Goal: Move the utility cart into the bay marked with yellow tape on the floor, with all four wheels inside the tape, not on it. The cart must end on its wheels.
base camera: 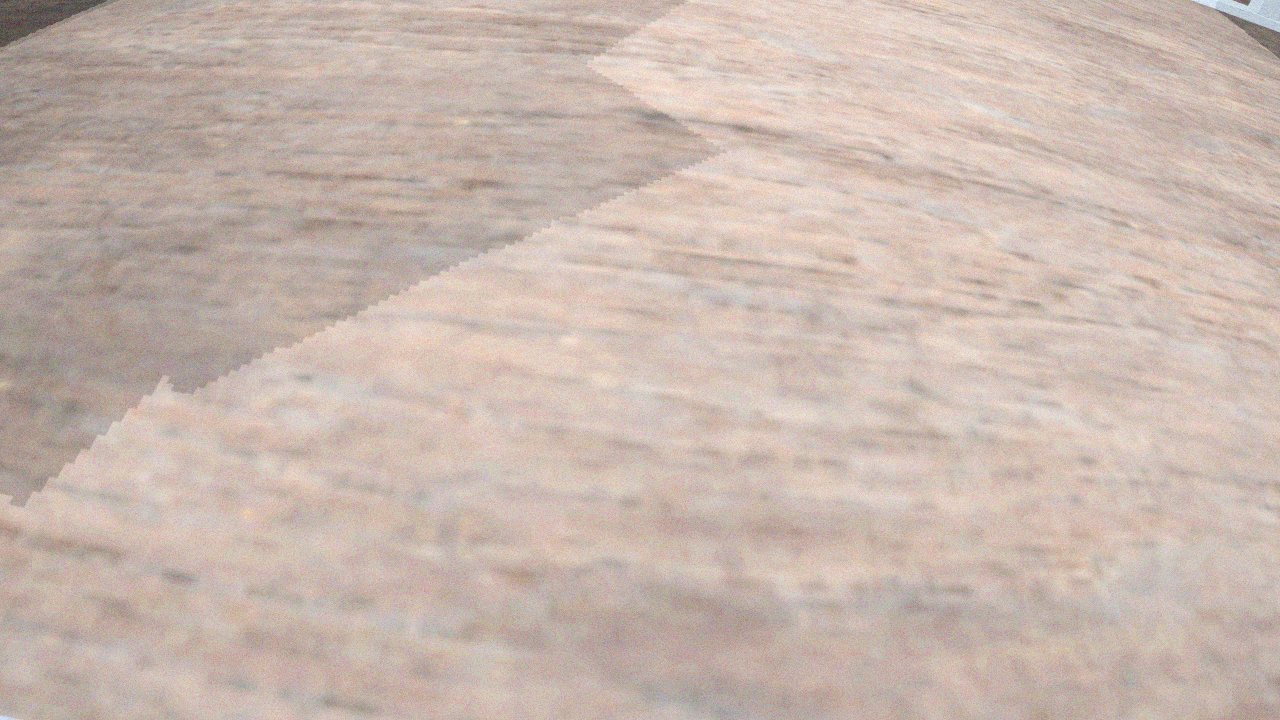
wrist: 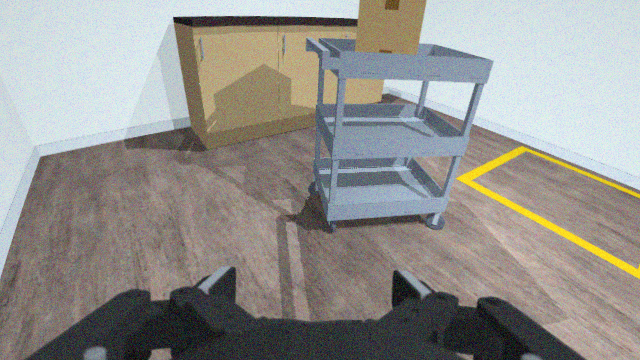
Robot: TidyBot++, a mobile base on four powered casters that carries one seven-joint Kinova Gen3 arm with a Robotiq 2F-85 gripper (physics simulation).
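Frame: origin at the arm's base, x ahead, y left, z up, level; millimetres.
Seen in the pictures: gripper, between the fingertips: (wrist: 314, 287).
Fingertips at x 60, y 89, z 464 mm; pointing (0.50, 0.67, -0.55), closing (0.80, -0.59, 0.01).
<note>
A point is followed by its place in that frame.
A grey three-tier utility cart (wrist: 400, 146) @[x 923, y 655, z 107 mm] stands upright on its wheels in the wrist view, right of centre, with its handle at the upper left end. A cardboard box (wrist: 390, 27) @[x 888, y 773, z 547 mm] is on its top tray. The bay of yellow tape (wrist: 550, 223) @[x 1853, y 128, z -395 mm] lies on the floor to the right of the cart; part of it runs out of the view. The wheels that show are outside the tape. My gripper (wrist: 314, 287) @[x 60, y 89, z 464 mm] is open and empty, in front of the cart and apart from it. The cart and the bay do not show in the base camera view.
A wooden cabinet (wrist: 245, 75) @[x 843, y 2010, z 140 mm] with a dark top stands behind the cart, to its left. White walls (wrist: 560, 55) @[x 3073, y 729, z 422 mm] meet the floor behind the bay and at the far left. Wood floor (base camera: 716, 402) @[x 409, y -76, z -396 mm] (wrist: 125, 225) @[x -137, y 1440, z -397 mm] with shadows fills most of the base camera view.
</note>
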